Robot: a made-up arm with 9 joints. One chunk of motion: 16 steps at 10 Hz.
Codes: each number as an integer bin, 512 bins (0 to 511) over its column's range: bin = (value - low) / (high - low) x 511, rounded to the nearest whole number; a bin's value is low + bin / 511 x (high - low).
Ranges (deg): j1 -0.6..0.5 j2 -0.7..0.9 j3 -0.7..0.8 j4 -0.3..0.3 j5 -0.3..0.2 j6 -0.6..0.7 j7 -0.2..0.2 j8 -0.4..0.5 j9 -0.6..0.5
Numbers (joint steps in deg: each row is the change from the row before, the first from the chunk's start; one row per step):
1: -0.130 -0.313 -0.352 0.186 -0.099 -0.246 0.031 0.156 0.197
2: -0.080 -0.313 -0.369 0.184 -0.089 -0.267 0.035 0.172 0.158
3: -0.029 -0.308 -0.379 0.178 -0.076 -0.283 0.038 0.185 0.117
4: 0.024 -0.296 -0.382 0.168 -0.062 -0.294 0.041 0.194 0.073
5: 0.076 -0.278 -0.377 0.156 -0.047 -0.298 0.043 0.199 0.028
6: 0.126 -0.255 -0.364 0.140 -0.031 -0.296 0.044 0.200 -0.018
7: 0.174 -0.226 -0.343 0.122 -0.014 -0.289 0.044 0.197 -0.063
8: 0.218 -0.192 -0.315 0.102 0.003 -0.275 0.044 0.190 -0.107
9: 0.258 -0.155 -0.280 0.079 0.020 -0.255 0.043 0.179 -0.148
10: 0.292 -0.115 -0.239 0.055 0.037 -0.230 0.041 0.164 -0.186
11: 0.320 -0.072 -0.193 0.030 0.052 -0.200 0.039 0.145 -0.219
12: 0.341 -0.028 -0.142 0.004 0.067 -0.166 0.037 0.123 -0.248
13: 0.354 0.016 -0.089 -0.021 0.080 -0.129 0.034 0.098 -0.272
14: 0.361 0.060 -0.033 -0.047 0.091 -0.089 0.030 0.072 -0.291
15: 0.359 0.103 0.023 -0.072 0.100 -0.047 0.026 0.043 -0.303
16: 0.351 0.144 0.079 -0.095 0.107 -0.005 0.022 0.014 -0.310
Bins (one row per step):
1: 218 124 119 414 205 139 295 316 370
2: 242 124 113 412 216 131 300 325 352
3: 265 125 109 407 229 125 304 332 333
4: 290 129 108 399 243 120 308 337 313
5: 314 135 110 388 259 119 310 340 292
6: 337 142 114 375 275 119 312 341 270
7: 360 151 122 359 292 122 312 339 249
8: 380 162 131 342 310 128 312 335 229
9: 399 174 143 323 327 136 310 329 210
10: 414 187 157 302 344 145 308 320 192
11: 427 201 173 281 360 157 305 309 177
12: 437 215 190 259 375 171 303 297 164
13: 443 229 208 238 388 185 299 283 152
14: 446 243 227 215 400 201 294 268 144
15: 445 256 246 194 409 217 289 252 138
16: 442 270 265 175 416 234 284 235 135

